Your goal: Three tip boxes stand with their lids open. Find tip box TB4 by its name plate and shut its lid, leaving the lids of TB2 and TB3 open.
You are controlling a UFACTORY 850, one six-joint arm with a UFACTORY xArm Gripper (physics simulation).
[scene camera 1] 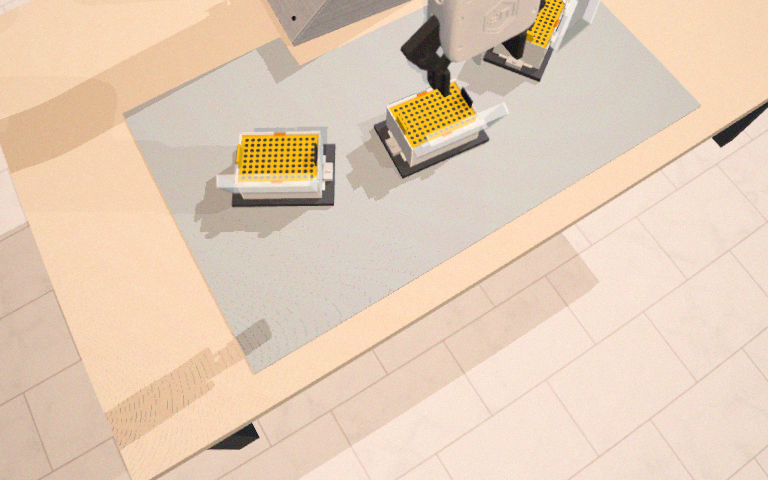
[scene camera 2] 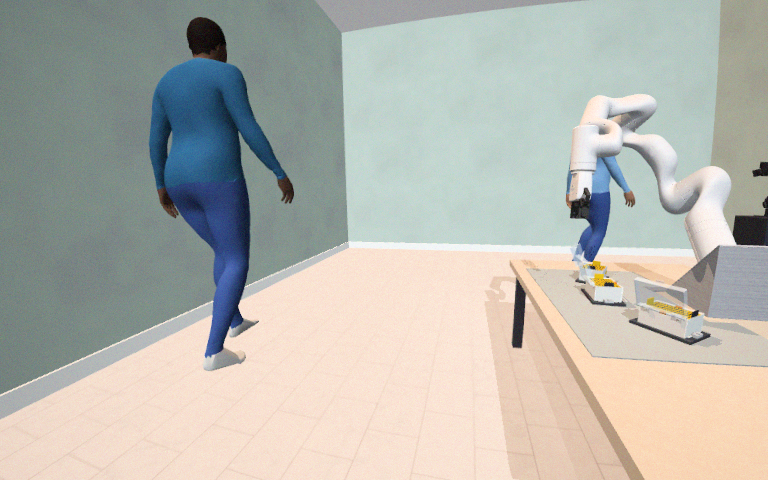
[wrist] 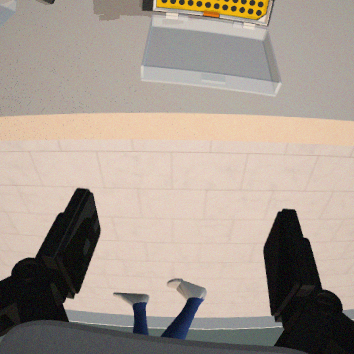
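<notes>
Three white tip boxes with yellow perforated racks stand on black bases. One (scene camera 1: 277,158) (scene camera 2: 671,314) is at the left in scene camera 1, one (scene camera 1: 433,116) (scene camera 2: 607,292) in the middle, one (scene camera 1: 546,25) (scene camera 2: 592,271) at the top right. Their clear lids stand open. No name plate is legible, so I cannot tell which box is TB4. The wrist view shows part of a box (wrist: 212,6) at the top edge, its open lid (wrist: 212,52) towards me. My gripper (scene camera 1: 480,70) (scene camera 2: 579,210) (wrist: 182,219) is open and empty, high above the table, partly covering the middle and top-right boxes in scene camera 1.
The boxes stand on a grey mat (scene camera 1: 339,243) (scene camera 2: 572,316) on a wooden table (scene camera 1: 79,254) (scene camera 2: 679,407). A grey block (scene camera 1: 334,19) (scene camera 2: 741,283) is under the arm's base. One person (scene camera 2: 203,130) stands at the left; another (scene camera 2: 600,209) is behind the arm.
</notes>
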